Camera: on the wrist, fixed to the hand. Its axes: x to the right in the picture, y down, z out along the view.
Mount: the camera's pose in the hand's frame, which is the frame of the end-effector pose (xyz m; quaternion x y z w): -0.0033 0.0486 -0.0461 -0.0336 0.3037 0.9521 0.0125
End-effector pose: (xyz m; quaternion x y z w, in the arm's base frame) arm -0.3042 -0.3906 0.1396 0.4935 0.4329 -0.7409 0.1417
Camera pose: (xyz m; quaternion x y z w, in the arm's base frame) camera -0.2436 -0.3837 0.1117 0.6386 -0.3965 0.2901 0.5923
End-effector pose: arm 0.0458 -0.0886 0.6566 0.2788 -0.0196 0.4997 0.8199
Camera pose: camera -0.0076 -0.0525 0.6379 0.1945 0.0335 -0.8709 0.4502
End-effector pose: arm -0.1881 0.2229 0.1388 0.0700 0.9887 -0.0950 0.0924
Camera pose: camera -0.1851 0.2790 0.1754 -0.9680 0.0230 -0.1413 0.2063
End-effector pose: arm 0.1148 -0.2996 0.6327 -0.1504 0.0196 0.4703 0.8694
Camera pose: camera 0.0779 -0.2903 0.5775 0.1553 -0.3917 -0.7886 0.4479
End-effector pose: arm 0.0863 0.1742 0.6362 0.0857 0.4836 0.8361 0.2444
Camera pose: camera 0.0558 0.1172 0.6540 -0.1994 0.0294 -0.2854 0.9370
